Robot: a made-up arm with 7 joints. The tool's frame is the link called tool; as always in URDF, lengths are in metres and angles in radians. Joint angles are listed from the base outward. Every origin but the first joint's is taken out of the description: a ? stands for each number. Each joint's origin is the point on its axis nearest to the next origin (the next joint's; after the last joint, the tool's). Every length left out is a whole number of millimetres.
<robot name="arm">
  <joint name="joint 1" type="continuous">
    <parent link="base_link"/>
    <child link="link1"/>
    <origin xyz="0 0 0" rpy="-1.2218 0 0"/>
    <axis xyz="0 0 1"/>
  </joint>
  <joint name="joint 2" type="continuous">
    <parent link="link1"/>
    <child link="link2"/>
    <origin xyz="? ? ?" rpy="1.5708 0 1.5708"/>
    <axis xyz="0 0 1"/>
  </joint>
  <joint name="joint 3" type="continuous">
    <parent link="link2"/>
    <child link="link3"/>
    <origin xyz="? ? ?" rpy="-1.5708 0 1.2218"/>
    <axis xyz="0 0 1"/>
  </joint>
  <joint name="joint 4" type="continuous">
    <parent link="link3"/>
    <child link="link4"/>
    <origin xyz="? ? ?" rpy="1.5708 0 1.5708"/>
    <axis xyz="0 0 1"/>
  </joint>
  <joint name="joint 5" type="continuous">
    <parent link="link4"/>
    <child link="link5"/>
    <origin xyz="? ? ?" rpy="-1.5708 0 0"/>
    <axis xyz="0 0 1"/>
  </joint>
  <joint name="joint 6" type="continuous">
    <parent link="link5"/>
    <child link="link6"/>
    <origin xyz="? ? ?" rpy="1.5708 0 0"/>
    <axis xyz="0 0 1"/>
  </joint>
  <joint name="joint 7" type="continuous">
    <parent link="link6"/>
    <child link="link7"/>
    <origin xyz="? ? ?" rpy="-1.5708 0 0"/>
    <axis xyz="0 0 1"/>
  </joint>
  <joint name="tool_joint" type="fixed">
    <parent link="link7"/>
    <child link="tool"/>
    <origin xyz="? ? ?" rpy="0 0 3.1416"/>
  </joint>
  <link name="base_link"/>
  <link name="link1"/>
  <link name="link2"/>
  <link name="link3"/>
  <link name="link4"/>
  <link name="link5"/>
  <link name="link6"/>
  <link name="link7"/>
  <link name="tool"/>
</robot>
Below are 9 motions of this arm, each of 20 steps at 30 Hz.
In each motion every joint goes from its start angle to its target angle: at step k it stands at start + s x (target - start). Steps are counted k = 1, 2, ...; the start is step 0. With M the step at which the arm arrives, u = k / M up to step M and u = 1 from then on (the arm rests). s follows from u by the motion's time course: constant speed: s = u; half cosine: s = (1 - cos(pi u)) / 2; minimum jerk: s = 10 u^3 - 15 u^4 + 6 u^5.
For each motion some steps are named. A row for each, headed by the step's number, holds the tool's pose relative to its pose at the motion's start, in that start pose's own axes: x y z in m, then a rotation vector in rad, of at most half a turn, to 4 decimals.
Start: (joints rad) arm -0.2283 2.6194 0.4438 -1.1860 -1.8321 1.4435 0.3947
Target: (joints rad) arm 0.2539 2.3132 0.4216 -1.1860 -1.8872 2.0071 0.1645
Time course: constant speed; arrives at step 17
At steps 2, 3, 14, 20:
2: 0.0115 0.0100 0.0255 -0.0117 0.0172 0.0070
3: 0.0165 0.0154 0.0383 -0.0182 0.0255 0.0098
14: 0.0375 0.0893 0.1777 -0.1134 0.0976 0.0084
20: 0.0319 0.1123 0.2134 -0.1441 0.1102 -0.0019

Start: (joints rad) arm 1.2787 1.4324 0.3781 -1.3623 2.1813 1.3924 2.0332
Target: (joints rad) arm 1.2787 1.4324 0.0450 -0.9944 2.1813 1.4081 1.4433
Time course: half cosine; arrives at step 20
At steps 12, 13, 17, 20:
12: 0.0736 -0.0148 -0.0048 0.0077 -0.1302 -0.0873
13: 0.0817 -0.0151 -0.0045 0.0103 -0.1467 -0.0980
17: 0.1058 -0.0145 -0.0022 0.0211 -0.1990 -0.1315
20: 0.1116 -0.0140 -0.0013 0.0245 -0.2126 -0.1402

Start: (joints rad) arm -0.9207 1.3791 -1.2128 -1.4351 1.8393 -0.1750 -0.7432
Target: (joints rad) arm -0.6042 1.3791 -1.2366 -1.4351 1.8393 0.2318 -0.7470
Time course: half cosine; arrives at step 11
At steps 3, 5, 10, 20:
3: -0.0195 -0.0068 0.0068 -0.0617 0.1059 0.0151
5: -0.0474 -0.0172 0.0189 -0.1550 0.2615 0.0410
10: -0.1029 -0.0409 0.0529 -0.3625 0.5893 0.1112
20: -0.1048 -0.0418 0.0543 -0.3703 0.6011 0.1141

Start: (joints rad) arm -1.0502 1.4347 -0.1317 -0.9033 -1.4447 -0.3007 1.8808
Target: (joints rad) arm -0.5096 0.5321 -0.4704 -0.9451 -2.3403 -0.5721 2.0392
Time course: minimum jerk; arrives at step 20
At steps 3, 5, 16, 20:
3: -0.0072 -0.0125 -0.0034 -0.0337 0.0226 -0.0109
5: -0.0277 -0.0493 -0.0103 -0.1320 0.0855 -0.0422
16: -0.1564 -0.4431 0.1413 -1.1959 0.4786 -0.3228
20: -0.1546 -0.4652 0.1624 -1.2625 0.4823 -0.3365

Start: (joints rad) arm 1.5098 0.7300 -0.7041 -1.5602 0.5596 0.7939 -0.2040
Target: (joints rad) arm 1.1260 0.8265 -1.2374 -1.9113 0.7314 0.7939 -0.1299
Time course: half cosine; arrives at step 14
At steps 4, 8, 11, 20:
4: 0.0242 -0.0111 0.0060 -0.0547 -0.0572 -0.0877
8: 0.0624 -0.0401 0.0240 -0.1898 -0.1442 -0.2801
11: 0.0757 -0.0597 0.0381 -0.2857 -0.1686 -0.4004
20: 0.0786 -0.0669 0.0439 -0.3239 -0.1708 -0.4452

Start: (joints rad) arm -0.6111 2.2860 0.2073 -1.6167 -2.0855 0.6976 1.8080
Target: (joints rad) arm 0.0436 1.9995 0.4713 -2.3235 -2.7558 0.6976 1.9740
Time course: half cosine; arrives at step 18
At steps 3, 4, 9, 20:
3: 0.0160 -0.0095 -0.0006 -0.0039 -0.0614 0.0341
4: 0.0281 -0.0158 -0.0006 -0.0051 -0.1063 0.0593
9: 0.1186 -0.0426 0.0117 0.0307 -0.4184 0.2410
20: 0.2161 -0.0262 0.0469 0.1771 -0.7284 0.4296

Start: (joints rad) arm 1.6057 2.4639 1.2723 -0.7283 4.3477 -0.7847 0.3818
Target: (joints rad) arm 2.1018 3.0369 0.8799 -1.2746 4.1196 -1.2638 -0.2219
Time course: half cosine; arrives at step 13
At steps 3, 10, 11, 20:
3: 0.0153 0.0540 -0.0114 0.0158 -0.0876 -0.2621
10: 0.2471 0.2925 -0.0034 0.2029 -0.4611 -1.8121
11: 0.2745 0.3036 0.0053 0.2279 -0.4768 -1.9518
20: 0.2975 0.3113 0.0137 0.2497 -0.4866 -2.0683

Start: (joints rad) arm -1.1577 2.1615 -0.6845 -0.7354 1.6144 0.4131 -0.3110
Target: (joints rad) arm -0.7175 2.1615 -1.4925 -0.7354 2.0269 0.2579 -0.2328
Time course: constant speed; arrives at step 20
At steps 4, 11, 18, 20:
4: -0.0291 -0.0115 -0.0138 0.0019 0.1310 -0.0872
11: -0.0845 -0.0149 -0.0240 0.0390 0.3596 -0.2362
18: -0.1350 0.0024 -0.0161 0.1196 0.5772 -0.3877
20: -0.1468 0.0106 -0.0109 0.1504 0.6356 -0.4325

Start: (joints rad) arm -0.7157 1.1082 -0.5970 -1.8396 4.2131 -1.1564 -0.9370
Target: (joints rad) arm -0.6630 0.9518 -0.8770 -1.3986 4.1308 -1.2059 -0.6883
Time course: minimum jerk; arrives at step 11
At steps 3, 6, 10, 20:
3: 0.0065 0.0045 -0.0172 0.0520 -0.0321 0.0632
6: 0.0283 0.0296 -0.0754 0.2290 -0.1719 0.2643
10: 0.0460 0.0622 -0.1213 0.3724 -0.3307 0.4123
20: 0.0462 0.0628 -0.1220 0.3745 -0.3335 0.4144

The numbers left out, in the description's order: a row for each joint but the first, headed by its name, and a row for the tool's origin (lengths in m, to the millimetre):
joint 2: 0 0 0
joint 3: 0.248 -0.09 0
joint 4: 0 -0.03 0
joint 5: 0.028 -0.228 0
joint 6: 0 0 0
joint 7: 0 0 0
tool: 0 0 0

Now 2 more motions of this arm.
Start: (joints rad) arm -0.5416 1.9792 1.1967 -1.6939 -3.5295 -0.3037 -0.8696
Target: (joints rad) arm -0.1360 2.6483 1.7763 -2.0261 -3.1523 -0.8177 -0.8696
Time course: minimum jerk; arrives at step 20
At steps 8, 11, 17, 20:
8: -0.0095 -0.0911 -0.0309 -0.1623 -0.0066 0.1207
11: -0.0264 -0.1691 -0.0359 -0.2852 0.0406 0.2682
17: -0.0485 -0.2631 -0.0129 -0.4133 0.1786 0.5104
20: -0.0496 -0.2688 -0.0102 -0.4203 0.1911 0.5283

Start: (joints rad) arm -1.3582 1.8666 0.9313 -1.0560 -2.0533 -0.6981 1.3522
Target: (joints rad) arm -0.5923 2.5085 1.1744 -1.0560 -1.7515 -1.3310 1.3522
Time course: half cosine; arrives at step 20
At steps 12, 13, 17, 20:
12: 0.1428 0.0978 -0.0243 -0.4159 -0.2890 -0.4166
13: 0.1664 0.1012 -0.0279 -0.4688 -0.3276 -0.4661
17: 0.2426 0.1000 -0.0362 -0.6370 -0.4505 -0.6198
20: 0.2624 0.0970 -0.0374 -0.6809 -0.4826 -0.6592

